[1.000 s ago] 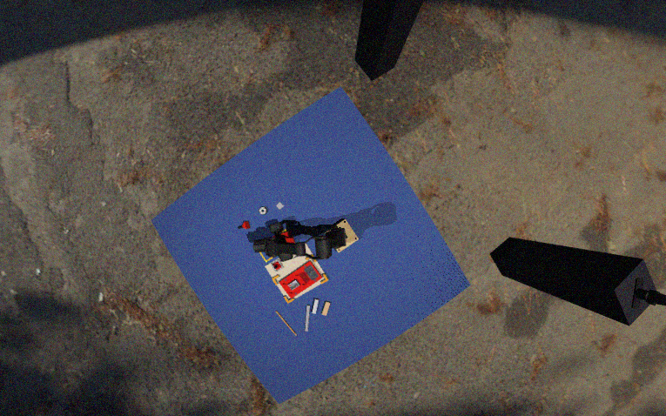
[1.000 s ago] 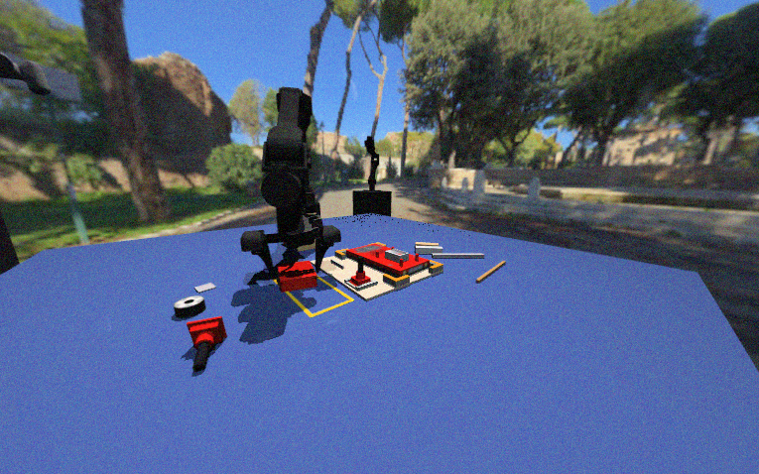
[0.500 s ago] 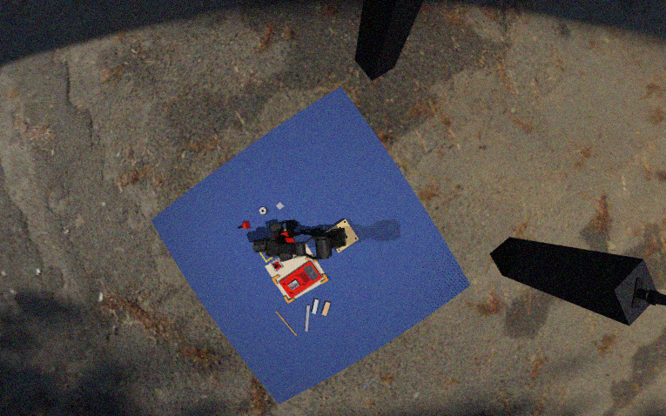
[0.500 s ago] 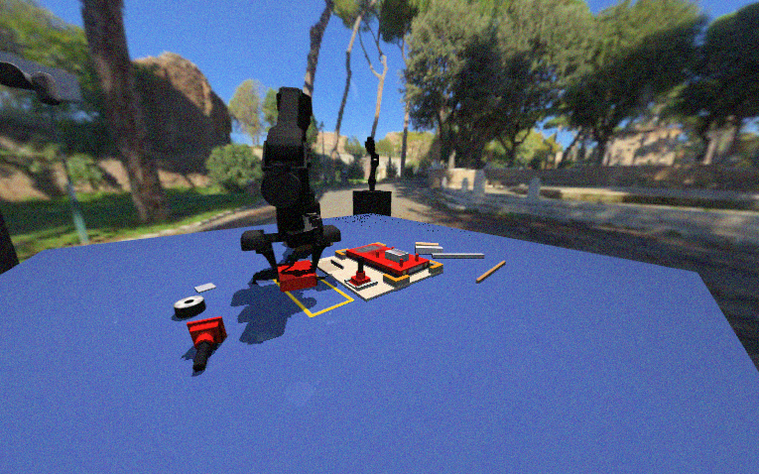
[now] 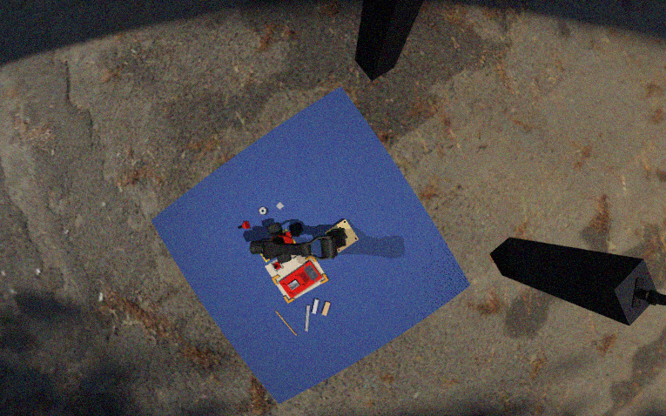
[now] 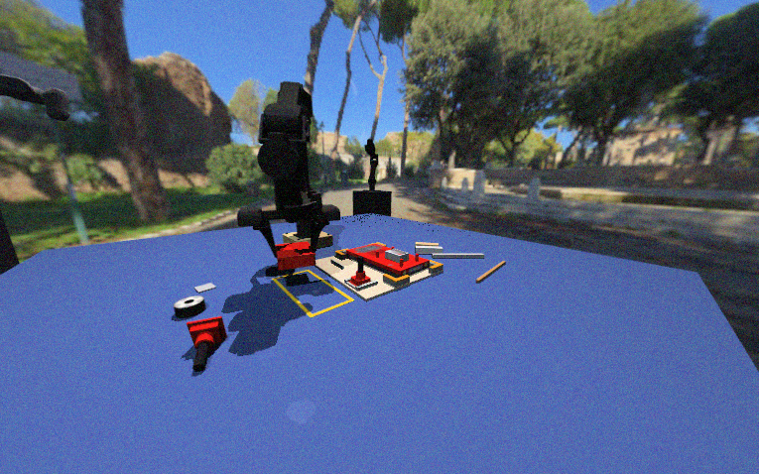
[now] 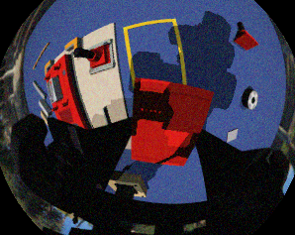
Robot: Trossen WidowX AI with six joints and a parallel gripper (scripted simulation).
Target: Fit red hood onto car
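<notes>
My gripper tip is 90 mm short of the grey engine block, 220 mm to the right of it and 30 mm above it. Also, from my gripper tip: red hood (right at my gripper tip); then grey plate (80 mm behind, 150 mm to the right, 60 mm below); then wooden stick (260 mm ahead, 370 mm to the left, 50 mm below).
</notes>
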